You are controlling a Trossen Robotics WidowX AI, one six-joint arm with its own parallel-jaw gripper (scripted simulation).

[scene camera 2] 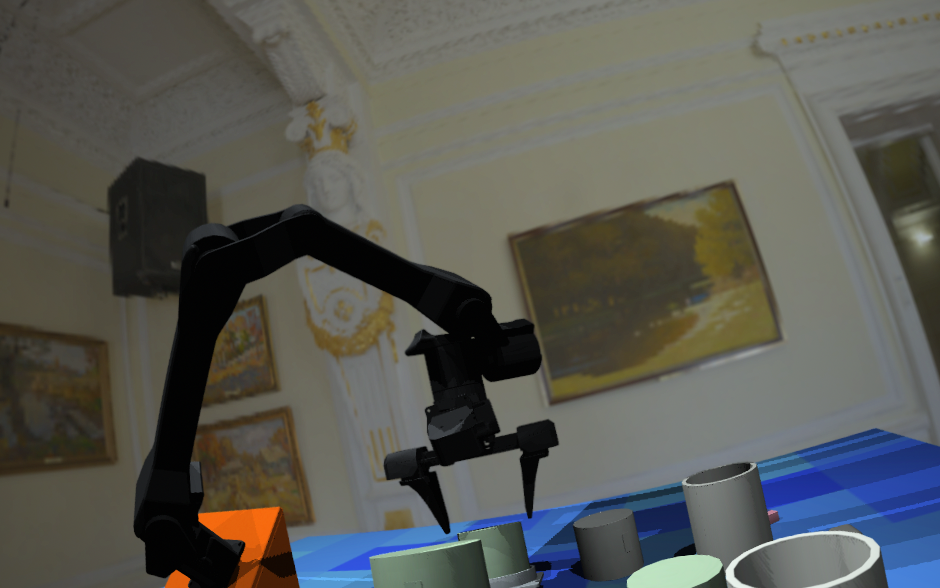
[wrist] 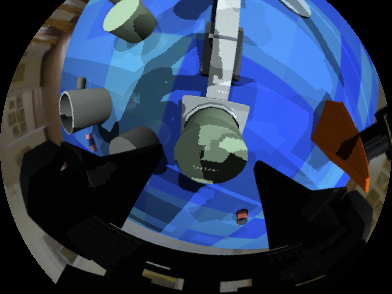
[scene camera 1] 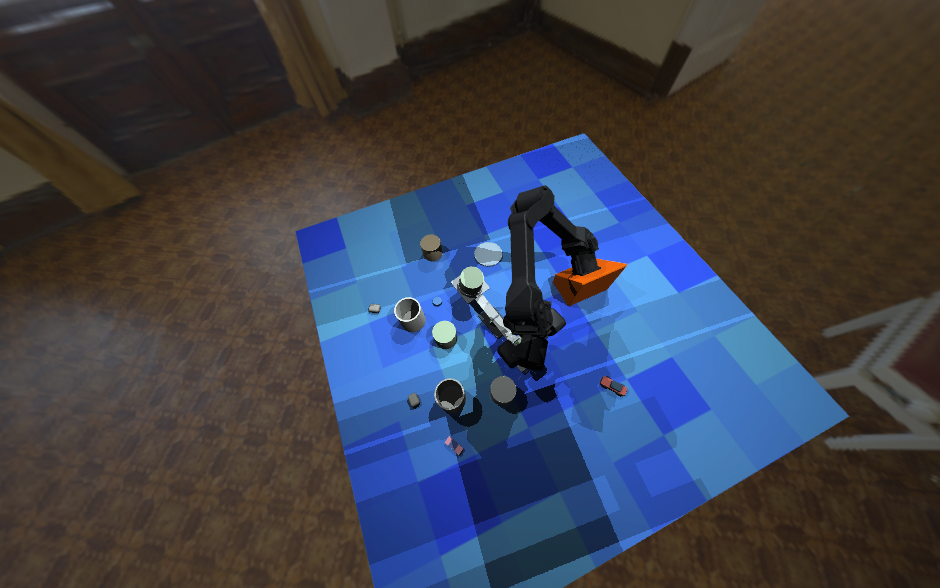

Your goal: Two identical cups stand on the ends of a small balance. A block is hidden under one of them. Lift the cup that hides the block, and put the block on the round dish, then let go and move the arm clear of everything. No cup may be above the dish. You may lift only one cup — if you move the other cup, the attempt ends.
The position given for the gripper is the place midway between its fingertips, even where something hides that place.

Observation:
The gripper (scene camera 2: 488,526) is open and holds nothing. Also in view: a balance (scene camera 1: 494,317).
The gripper also shows in the wrist view (wrist: 210,157) and in scene camera 1 (scene camera 1: 527,346).

